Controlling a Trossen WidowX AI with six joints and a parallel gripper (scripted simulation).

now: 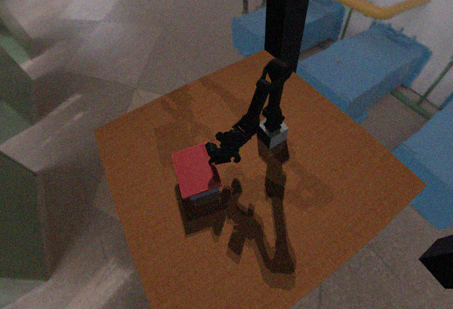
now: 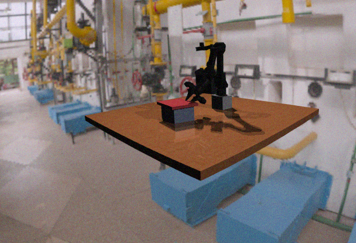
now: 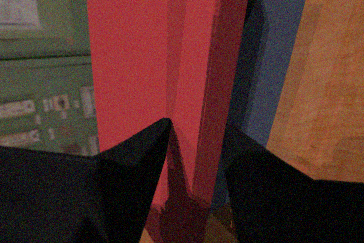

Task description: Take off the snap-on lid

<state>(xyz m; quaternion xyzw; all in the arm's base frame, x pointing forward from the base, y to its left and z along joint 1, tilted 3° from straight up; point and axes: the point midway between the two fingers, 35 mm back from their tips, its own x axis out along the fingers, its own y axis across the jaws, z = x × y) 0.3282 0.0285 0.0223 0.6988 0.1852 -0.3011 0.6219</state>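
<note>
My gripper tip is now 70 mm short of the red lid and 10 mm to the left of it. The rest, counted from my gripper tip: storage box 70 mm ahead, 50 mm below, 10 mm to the right.
</note>
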